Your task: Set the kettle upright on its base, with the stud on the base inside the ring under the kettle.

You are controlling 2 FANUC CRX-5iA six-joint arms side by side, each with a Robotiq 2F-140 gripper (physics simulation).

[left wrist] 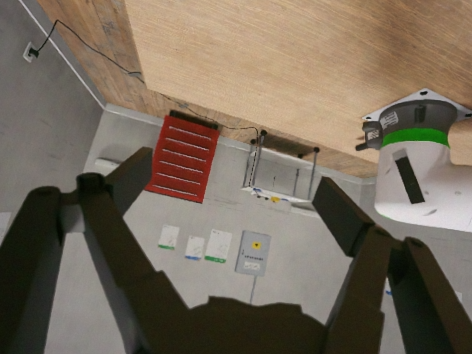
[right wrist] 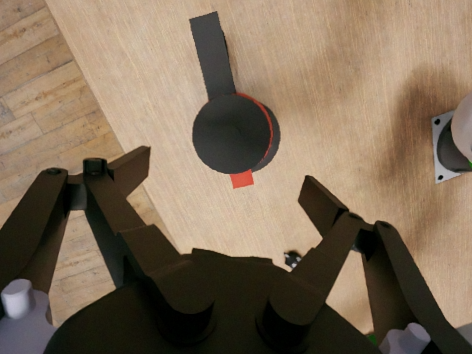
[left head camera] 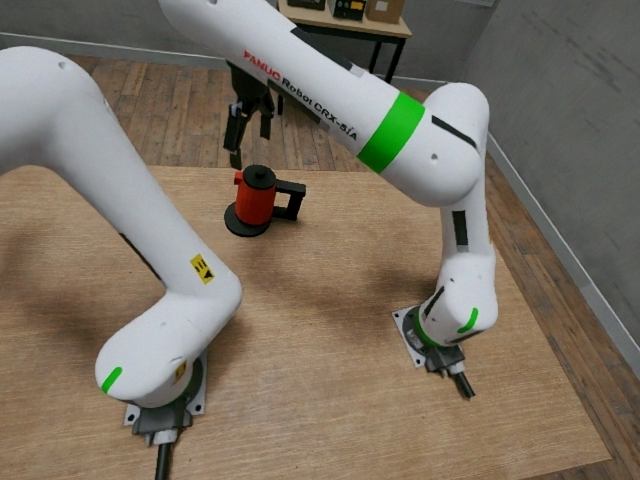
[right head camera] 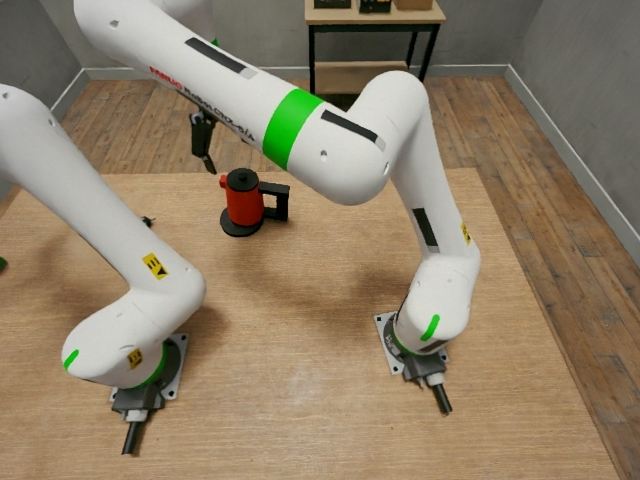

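Observation:
The red kettle (left head camera: 255,202) (right head camera: 245,205) has a black lid and a black handle pointing right in both head views; its lid (right wrist: 232,132) shows in the right wrist view. It looks about upright on the round black base (left head camera: 235,226) (right head camera: 231,227), whose rim sticks out more at the left and front in the head views. The stud and ring are hidden, so their fit cannot be told. My right gripper (left head camera: 250,146) (right wrist: 227,175) is open and empty above the kettle, apart from it. My left gripper (left wrist: 237,177) is open and empty, away from the kettle.
A small dark object (right head camera: 147,221) (right wrist: 292,259) lies on the table, left of the kettle in the right head view. A green thing (right head camera: 2,263) shows at that view's left edge. My right forearm (left head camera: 330,93) (right head camera: 227,87) passes over the table's far side.

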